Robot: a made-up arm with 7 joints.
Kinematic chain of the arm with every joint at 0, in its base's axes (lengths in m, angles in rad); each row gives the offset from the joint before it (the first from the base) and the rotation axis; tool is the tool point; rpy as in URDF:
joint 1: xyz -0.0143 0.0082 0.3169 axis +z
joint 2: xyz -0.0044 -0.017 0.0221 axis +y
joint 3: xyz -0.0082 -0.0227 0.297 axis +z
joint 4: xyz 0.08 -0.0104 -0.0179 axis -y
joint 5: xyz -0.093 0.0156 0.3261 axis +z
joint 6: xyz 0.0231 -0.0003 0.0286 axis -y
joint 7: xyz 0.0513 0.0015 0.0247 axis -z
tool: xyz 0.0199 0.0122 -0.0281 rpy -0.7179 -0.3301 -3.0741
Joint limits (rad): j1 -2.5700..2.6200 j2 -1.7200..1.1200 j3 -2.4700..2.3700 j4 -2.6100..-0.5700 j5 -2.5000..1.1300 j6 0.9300..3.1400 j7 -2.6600..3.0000
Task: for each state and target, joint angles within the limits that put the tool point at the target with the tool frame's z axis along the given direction. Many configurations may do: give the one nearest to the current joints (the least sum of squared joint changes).
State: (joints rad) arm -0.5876 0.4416 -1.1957 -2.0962 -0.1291 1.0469 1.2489
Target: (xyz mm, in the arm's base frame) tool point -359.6 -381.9 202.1 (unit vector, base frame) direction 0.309 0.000 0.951
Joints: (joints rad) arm -1.2472 1.0399 -0.9825 -2.0713 0.4270 2.0481 1.4499
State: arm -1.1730 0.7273 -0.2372 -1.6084 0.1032 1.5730 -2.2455
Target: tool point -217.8 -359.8 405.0 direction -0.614 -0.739 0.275
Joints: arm -1.5941 -0.0067 -0.4642 -2.3651 0.7978 1.6305 -1.9020
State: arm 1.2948 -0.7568 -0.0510 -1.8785 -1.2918 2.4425 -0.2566
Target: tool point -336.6 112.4 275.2 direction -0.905 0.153 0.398
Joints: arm 2.0689 0.1692 0.7425 -2.5550 -0.7747 2.0536 -0.2664
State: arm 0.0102 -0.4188 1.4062 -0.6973 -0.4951 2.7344 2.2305
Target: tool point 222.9 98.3 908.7 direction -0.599 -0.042 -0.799
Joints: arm -0.4650 -0.2902 0.6101 -1.2865 -0.3537 2.7243 2.4110
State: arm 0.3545 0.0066 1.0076 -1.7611 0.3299 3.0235 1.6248
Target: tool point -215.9 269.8 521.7 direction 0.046 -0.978 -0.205
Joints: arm 0.9827 -0.6096 1.1221 -2.3716 0.7149 3.0103 2.0740
